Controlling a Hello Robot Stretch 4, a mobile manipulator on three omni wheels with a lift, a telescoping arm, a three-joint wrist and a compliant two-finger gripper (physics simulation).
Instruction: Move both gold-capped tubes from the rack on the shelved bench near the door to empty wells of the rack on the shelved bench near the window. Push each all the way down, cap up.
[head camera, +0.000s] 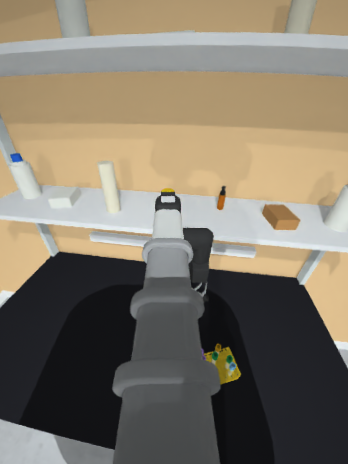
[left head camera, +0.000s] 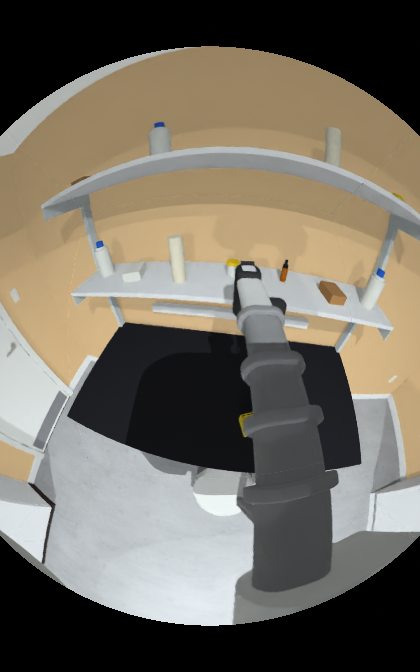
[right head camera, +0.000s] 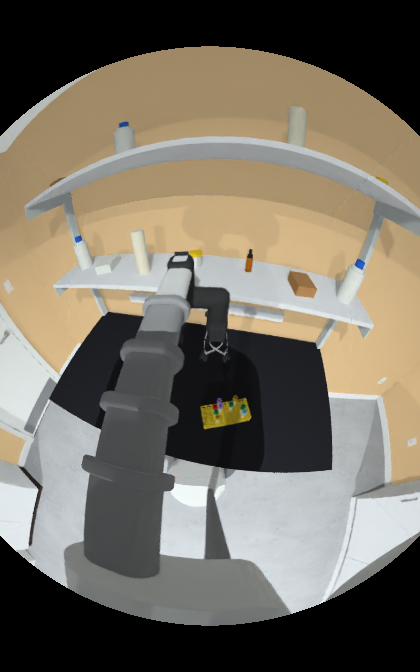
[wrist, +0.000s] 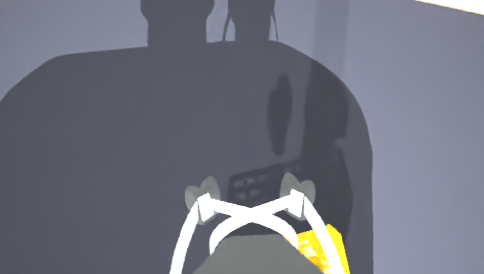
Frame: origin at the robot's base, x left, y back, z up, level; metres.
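Seen in the pictures: gripper, fingertip midpoint: (wrist: 249, 189).
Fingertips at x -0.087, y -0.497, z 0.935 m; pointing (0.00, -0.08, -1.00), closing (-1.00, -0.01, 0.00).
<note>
Pixels of each thing's top centre, then the offset from my fingertips to it. Level surfaces: height alone.
- yellow rack, middle of its top: (head camera: 209, 367) dx -0.055, dy +0.165, dz -0.143 m
- gold-capped tube, middle of its top: (wrist: 318, 268) (head camera: 219, 346) dx -0.089, dy +0.123, dz -0.081 m
- lower shelf, its level: dz +0.256 m
A yellow rack (head camera: 227, 376) (left head camera: 243, 425) (right head camera: 230, 421) (wrist: 339, 236) stands on the black bench top, right of the bench's middle. It holds upright tubes with purple, red, green and blue caps. One gold-capped tube (head camera: 218, 347) (right head camera: 235, 398) stands at its back edge. Another gold-looking cap (right head camera: 217, 417) shows at its front left, small and blurred. My gripper (right head camera: 215, 357) (wrist: 249, 189) is open and empty, pointing down above the bench, behind the rack. The arm hides part of the rack in the head and left head views. A second rack does not show.
A lower shelf (head camera: 135, 220) (right head camera: 175, 292) crosses behind the arm, with bottles, a cream cylinder (right head camera: 140, 252), an amber bottle (right head camera: 249, 262) and a brown box (right head camera: 302, 284). An upper shelf (right head camera: 215, 150) runs above. A door (left head camera: 22, 372) is at the left.
</note>
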